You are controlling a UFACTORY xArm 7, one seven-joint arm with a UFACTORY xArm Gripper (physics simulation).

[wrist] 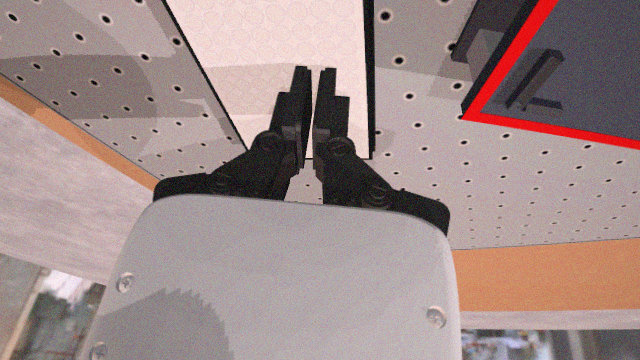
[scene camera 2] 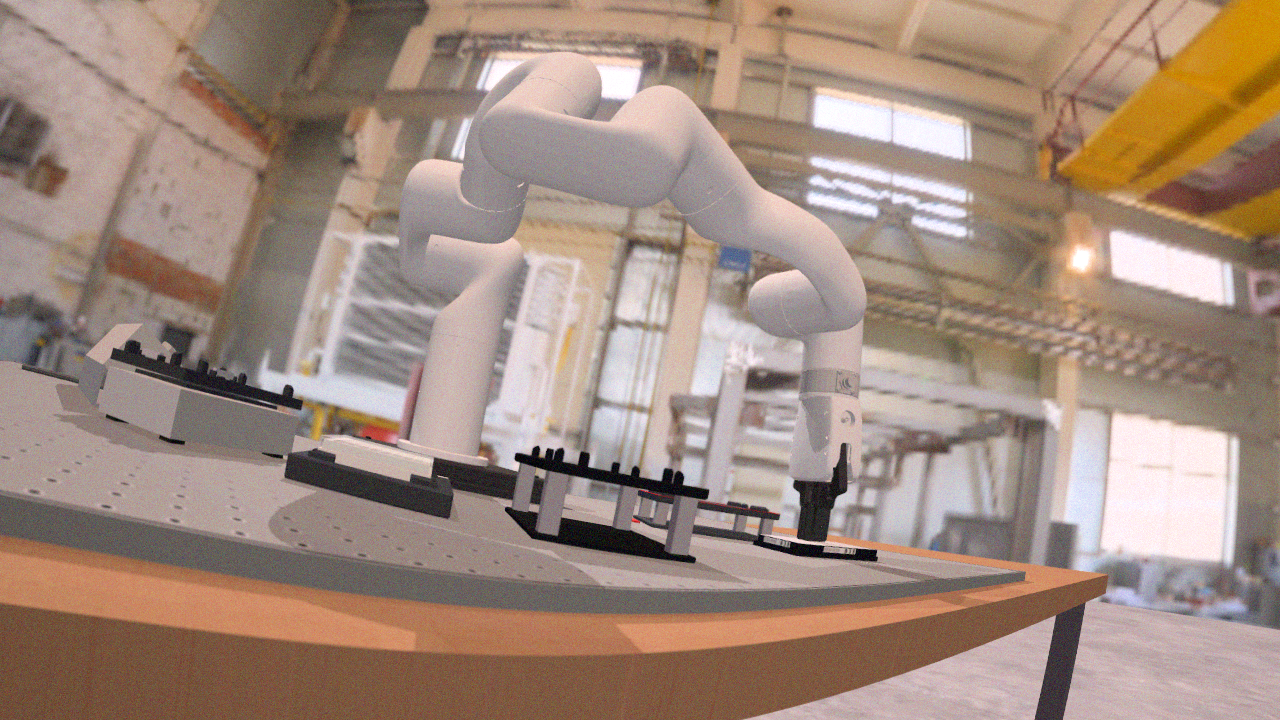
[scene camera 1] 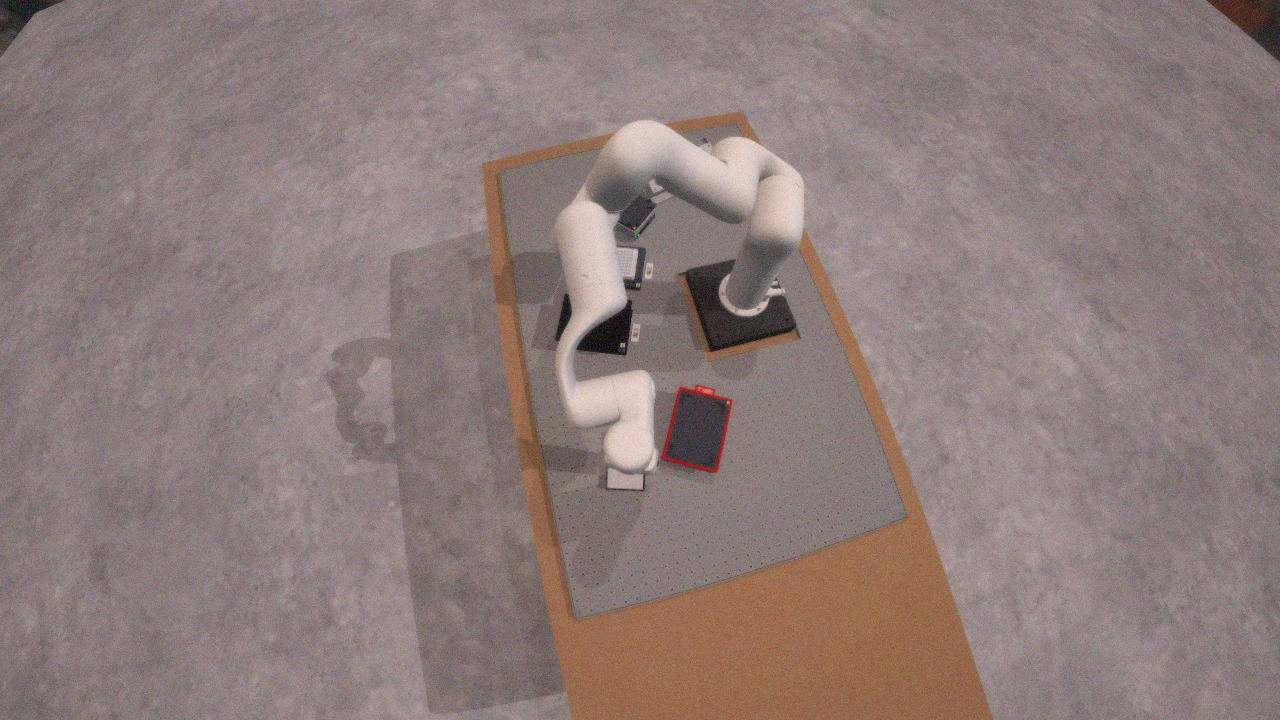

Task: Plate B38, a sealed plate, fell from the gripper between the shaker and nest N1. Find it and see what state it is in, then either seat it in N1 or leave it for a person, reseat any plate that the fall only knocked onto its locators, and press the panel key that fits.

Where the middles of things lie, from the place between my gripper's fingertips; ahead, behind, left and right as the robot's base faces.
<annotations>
Right now my hand is 1 cm past the shaker [scene camera 2: 179, 411], 65 cm to the left of it and 2 cm below it.
</annotations>
